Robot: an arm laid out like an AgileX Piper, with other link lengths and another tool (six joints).
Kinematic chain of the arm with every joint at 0, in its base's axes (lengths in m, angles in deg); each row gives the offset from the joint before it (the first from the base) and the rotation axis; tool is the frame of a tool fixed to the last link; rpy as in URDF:
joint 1: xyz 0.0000 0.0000 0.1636 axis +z
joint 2: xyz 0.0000 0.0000 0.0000 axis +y
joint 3: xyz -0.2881 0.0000 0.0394 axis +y
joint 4: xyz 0.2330 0.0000 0.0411 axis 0.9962 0 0.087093
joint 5: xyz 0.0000 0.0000 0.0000 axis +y
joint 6: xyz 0.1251 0.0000 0.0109 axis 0.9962 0 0.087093
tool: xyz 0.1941 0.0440 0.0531 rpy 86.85 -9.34 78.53
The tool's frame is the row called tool.
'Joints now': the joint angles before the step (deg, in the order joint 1, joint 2, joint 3, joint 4, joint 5, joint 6). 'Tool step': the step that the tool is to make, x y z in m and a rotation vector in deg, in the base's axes. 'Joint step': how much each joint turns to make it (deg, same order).
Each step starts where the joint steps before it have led.
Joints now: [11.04 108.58 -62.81 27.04 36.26 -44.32]
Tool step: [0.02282 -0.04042 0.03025 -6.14 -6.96 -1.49]
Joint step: [-0.88 -6.47 0.29 -12.12 -1.35 8.24]
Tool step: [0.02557 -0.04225 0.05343 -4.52 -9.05 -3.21]
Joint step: [-1.68 -8.30 0.38 -10.49 -1.01 7.48]
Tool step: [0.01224 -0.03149 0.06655 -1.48 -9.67 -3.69]
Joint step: [-1.77 -9.62 1.47 -6.06 -1.32 5.10]
